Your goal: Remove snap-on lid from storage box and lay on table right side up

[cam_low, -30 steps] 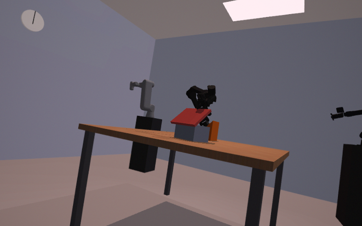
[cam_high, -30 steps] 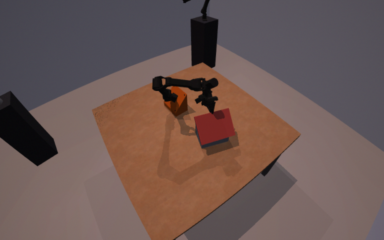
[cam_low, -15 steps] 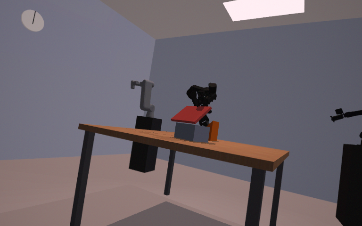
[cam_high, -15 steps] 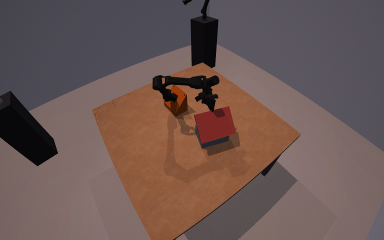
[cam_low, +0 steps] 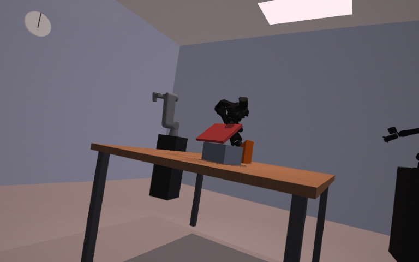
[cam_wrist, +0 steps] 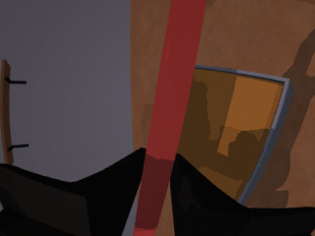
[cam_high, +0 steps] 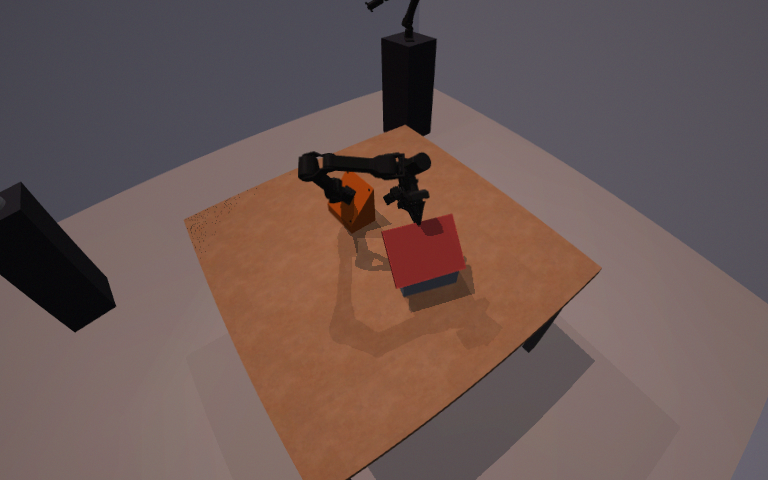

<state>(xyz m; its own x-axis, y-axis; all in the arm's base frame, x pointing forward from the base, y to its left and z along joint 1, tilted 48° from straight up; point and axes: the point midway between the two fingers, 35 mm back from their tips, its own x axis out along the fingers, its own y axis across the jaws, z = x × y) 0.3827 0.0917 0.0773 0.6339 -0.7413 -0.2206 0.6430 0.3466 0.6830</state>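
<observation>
Right now my gripper tip is 6 cm short of the red lid, 5 cm above it and 3 cm to the left of it. Round my gripper tip: grey-blue storage box (18 cm below, 4 cm ahead, 1 cm to the left).
</observation>
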